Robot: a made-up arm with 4 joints.
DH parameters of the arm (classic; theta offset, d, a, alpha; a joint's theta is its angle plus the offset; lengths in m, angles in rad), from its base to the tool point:
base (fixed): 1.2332 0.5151 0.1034 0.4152
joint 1: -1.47 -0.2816 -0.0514 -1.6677
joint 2: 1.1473 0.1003 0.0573 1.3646
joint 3: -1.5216 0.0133 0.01 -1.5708
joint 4: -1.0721 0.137 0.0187 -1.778
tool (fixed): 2.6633 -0.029 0 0
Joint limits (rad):
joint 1: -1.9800..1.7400
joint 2: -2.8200..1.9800
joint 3: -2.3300..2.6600
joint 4: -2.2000..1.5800
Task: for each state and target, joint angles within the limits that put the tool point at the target. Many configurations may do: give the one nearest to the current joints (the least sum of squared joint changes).
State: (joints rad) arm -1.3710 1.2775 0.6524 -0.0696
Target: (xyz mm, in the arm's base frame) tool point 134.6 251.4 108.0
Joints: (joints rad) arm -1.4485 1.5214 1.1909 -0.2472
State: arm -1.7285 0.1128 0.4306 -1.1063
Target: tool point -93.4 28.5 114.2
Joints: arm -1.6146 -0.4288 -0.3937 -1.0707
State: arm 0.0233 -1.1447 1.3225 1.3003
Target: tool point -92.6 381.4 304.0
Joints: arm 0.5252 -1.3292 1.4708 1.2290
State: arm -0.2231 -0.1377 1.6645 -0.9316
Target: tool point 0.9 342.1 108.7
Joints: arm -0.5843 0.3112 0.9627 -0.9325
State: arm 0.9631 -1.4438 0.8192 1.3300
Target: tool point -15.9 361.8 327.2
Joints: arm 0.4587 -1.5747 1.0357 1.2769
